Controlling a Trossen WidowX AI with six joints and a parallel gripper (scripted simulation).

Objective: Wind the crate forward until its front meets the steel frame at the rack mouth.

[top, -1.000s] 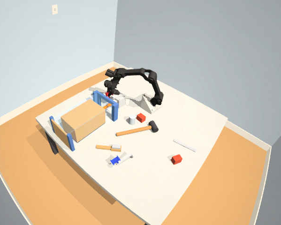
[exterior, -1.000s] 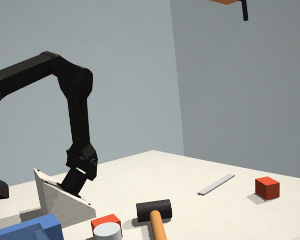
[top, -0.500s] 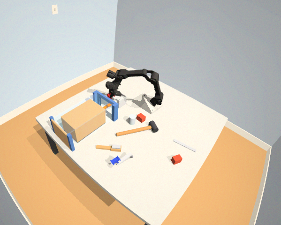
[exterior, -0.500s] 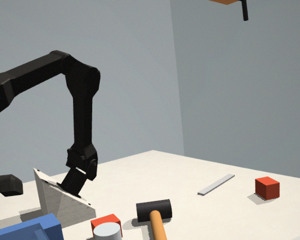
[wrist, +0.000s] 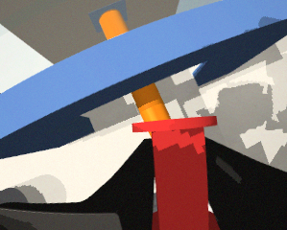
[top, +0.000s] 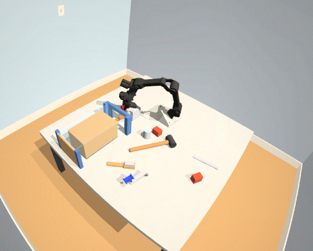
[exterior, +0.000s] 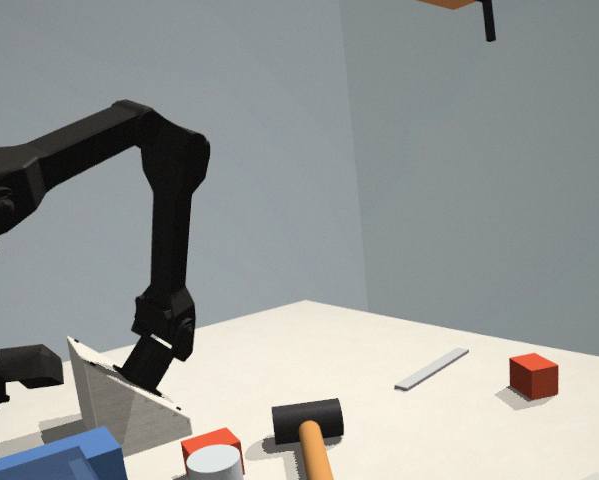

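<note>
Now: gripper tip 5 cm past the grey crank bar and 3 cm above it. From my gripper tip the other things lie so: grey winch (13 cm behind, 1 cm to the right, 10 cm below); blue frame (5 cm ahead, 1 cm to the right, 3 cm below); red knob (1 cm behind, 1 cm to the left).
</note>
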